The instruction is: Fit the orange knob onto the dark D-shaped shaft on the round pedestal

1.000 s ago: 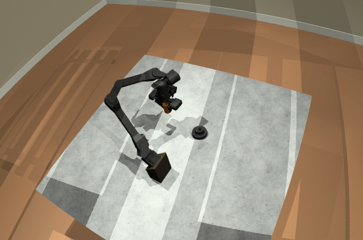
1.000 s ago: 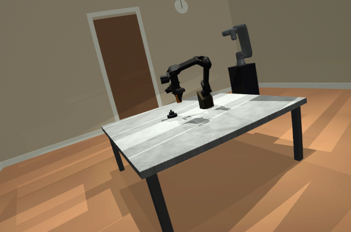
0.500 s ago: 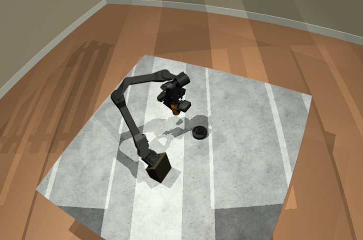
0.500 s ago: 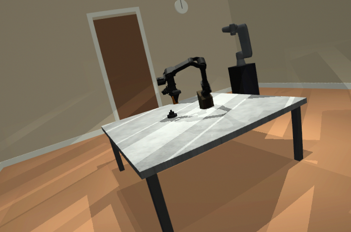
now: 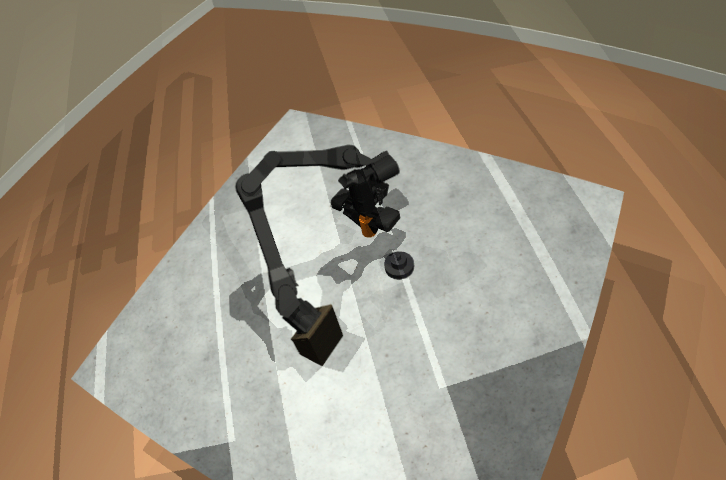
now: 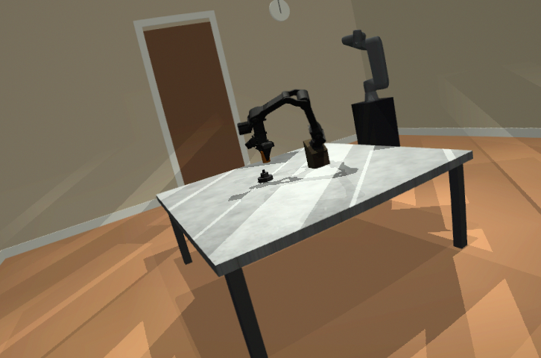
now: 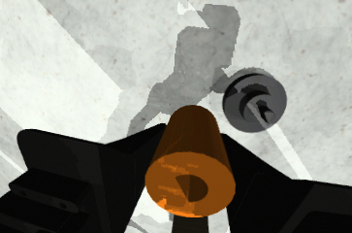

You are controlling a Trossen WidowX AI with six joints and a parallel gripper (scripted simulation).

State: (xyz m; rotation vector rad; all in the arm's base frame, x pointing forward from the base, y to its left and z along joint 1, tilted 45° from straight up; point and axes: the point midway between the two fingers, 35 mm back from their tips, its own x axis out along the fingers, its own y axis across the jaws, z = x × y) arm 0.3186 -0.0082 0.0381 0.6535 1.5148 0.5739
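My gripper tip is 90 mm to the left of the pedestal and 90 mm above it. The rest, counted from my gripper tip: orange knob: 20 mm above.
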